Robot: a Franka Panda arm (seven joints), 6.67 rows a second.
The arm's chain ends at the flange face. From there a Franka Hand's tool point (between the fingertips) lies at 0.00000 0.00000 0.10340 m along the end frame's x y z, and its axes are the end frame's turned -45 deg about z.
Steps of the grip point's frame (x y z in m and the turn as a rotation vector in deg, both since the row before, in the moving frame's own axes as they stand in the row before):
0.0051, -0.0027, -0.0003, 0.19, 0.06, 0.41
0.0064, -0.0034, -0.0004, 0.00, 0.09, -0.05
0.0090, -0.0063, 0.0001, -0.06, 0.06, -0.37
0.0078, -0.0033, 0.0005, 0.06, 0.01, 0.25
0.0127, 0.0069, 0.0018, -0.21, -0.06, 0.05
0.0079, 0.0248, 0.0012, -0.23, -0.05, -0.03
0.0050, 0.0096, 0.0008, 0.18, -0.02, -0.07
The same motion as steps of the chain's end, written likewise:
0.0019, -0.0052, -0.0003, 0.18, -0.09, 0.41
0.0020, -0.0068, -0.0004, 0.06, 0.06, -0.05
0.0018, -0.0108, 0.0001, 0.00, 0.08, -0.37
0.0032, -0.0078, 0.0005, 0.05, -0.04, 0.25
0.0137, -0.0044, 0.0018, -0.19, 0.11, 0.05
0.0229, 0.0116, 0.0012, -0.20, 0.13, -0.03
0.0106, 0.0035, 0.0008, 0.11, -0.14, -0.07

